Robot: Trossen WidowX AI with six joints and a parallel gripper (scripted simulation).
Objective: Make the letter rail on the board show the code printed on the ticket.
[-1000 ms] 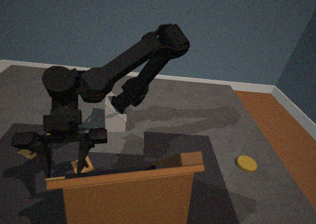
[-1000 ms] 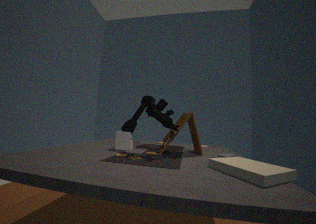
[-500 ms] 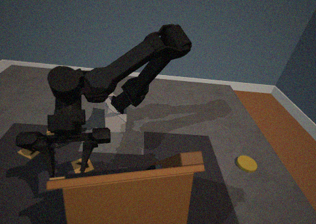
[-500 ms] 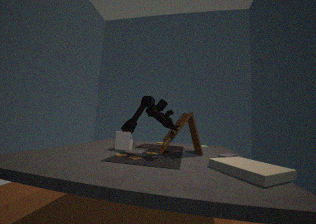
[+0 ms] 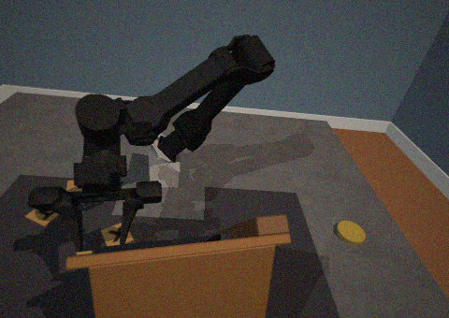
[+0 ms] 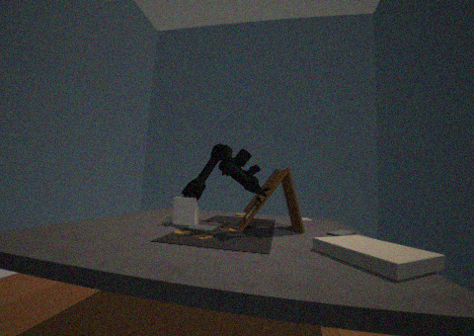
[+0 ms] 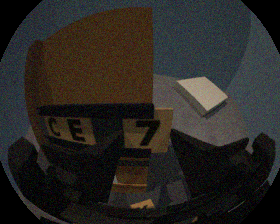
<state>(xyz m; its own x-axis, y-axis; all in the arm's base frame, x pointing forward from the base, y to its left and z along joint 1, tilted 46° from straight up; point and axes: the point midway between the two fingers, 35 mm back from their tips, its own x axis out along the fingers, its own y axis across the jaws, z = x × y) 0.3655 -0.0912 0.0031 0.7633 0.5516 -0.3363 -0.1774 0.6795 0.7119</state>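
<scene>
My gripper tip is now 8 cm to the right of the ticket, 8 cm above it and 7 cm past it. The rest, counted from my gripper tip: dark mat 18 cm behind, 16 cm below, 5 cm to the left; then tile 31 cm behind, 17 cm to the right, 16 cm below; then long white slab 34 cm ahead, 29 cm to the right, 14 cm below.
</scene>
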